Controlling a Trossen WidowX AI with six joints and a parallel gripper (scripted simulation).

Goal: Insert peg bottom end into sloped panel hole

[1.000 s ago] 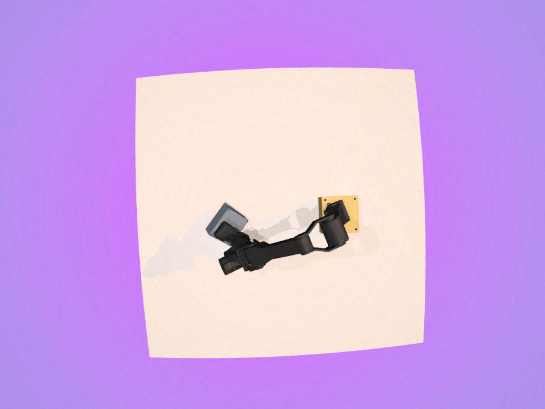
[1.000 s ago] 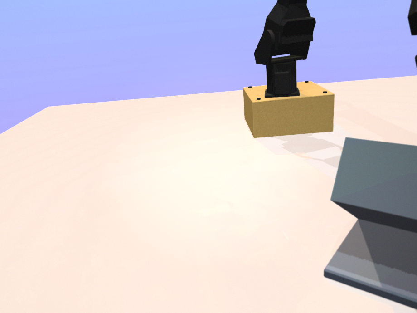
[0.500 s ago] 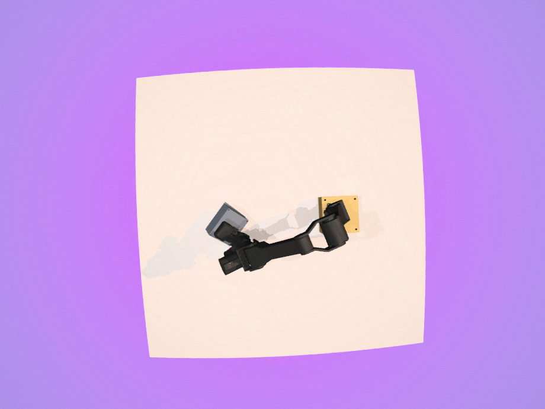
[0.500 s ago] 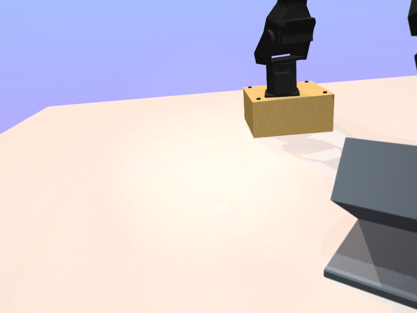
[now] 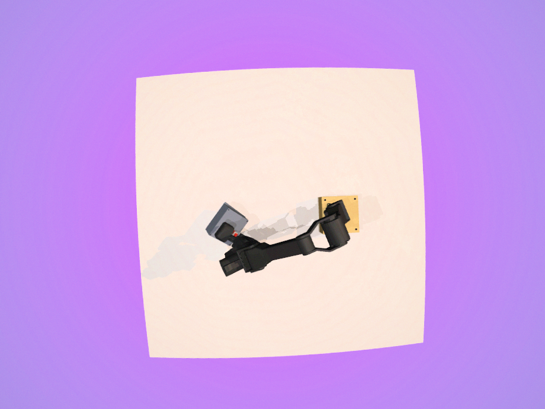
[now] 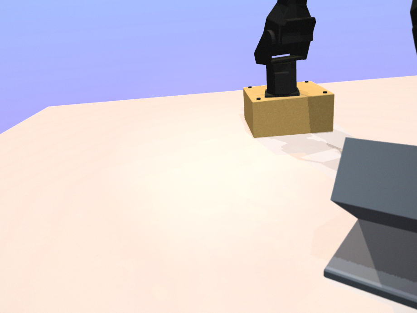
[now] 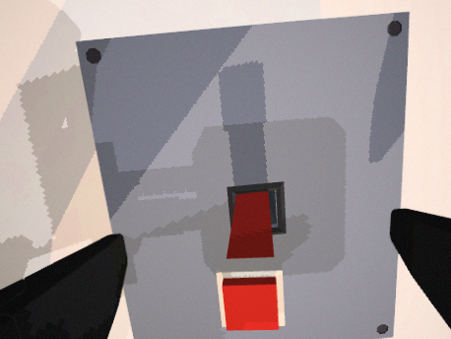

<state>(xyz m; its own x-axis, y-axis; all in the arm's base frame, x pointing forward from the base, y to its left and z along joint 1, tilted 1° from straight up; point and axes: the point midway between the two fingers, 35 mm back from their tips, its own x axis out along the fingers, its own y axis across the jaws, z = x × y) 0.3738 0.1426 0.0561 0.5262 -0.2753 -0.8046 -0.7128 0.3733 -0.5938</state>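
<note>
The red peg lies 1 cm behind my gripper tip and 1 cm above it. Also, from my gripper tip: grey sloped panel: 4 cm below, 3 cm ahead, 1 cm to the right.
</note>
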